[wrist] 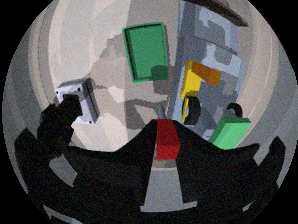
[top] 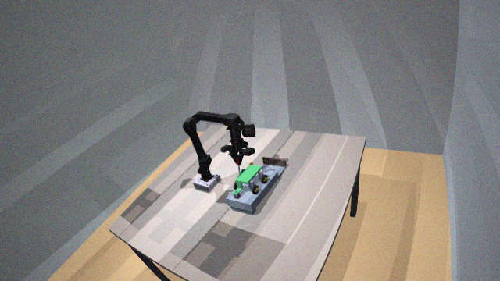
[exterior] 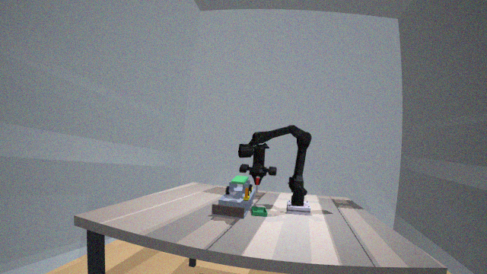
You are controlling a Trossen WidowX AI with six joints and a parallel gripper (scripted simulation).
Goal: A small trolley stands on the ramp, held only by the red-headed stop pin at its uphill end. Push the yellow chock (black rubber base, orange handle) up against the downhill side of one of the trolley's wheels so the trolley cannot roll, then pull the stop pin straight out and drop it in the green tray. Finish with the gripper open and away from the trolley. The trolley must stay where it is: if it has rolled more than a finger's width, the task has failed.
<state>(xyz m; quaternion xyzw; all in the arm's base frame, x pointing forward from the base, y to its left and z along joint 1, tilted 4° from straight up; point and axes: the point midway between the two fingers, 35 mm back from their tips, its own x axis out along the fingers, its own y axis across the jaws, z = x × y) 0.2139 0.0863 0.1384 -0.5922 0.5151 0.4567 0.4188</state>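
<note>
Right now my gripper tip is 4 cm short of the yellow chock, 3 cm to the right of it and 6 cm above it. Round my gripper tip: trolley 11 cm ahead, 6 cm to the right, 3 cm below; then red-headed stop pin right at my gripper tip; then dark end wall 8 cm ahead, 20 cm to the left, 11 cm below.
</note>
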